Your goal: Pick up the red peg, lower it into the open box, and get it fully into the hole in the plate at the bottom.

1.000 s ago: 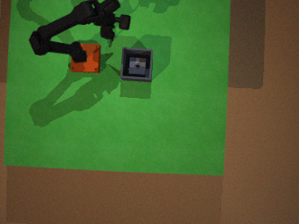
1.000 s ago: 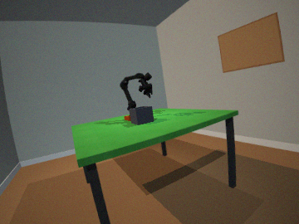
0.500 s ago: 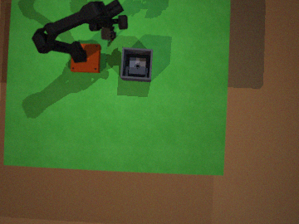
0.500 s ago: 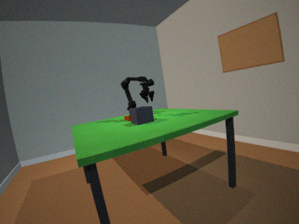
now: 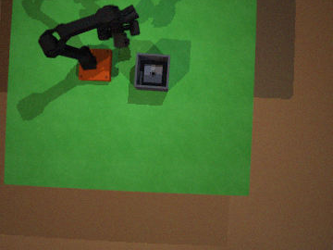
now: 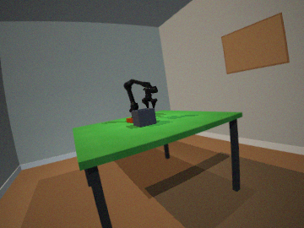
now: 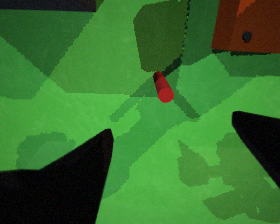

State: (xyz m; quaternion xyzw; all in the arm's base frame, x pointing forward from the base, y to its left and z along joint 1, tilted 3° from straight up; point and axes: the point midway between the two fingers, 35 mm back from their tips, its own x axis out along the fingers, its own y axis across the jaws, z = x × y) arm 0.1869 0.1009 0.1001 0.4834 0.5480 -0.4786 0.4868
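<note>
The red peg is 1 cm to the right of my gripper tip and 7 cm below it. Round my gripper tip: grey plate (13 cm ahead, 19 cm to the right, 7 cm below).
</note>
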